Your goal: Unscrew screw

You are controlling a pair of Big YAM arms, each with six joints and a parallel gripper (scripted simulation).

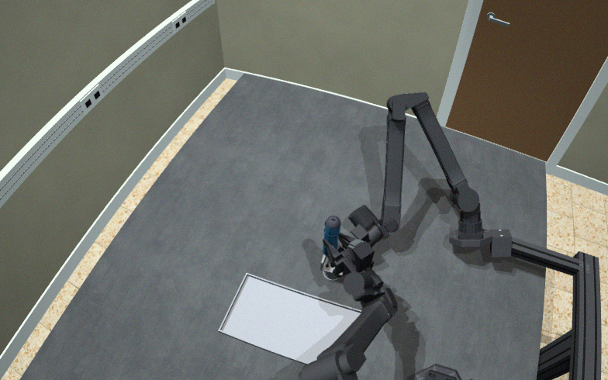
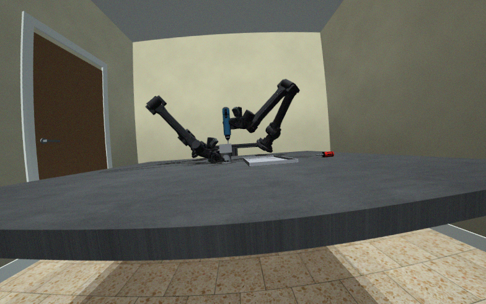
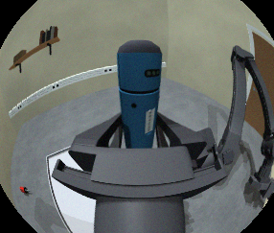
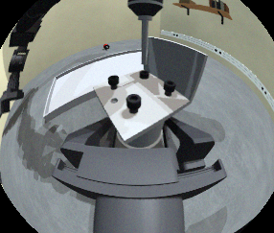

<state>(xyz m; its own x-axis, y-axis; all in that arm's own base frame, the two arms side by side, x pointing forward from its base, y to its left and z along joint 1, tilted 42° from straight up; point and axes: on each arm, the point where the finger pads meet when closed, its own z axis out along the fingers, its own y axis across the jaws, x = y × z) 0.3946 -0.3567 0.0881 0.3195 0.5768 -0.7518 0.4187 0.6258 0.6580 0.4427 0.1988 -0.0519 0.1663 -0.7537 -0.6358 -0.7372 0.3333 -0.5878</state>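
The grey bracket lies 5 cm above my right hand. Round my right hand: flat white tray: 4 cm ahead, 22 cm to the left, 2 cm below; red-handled screwdriver: 10 cm ahead, 55 cm to the left, 1 cm below.
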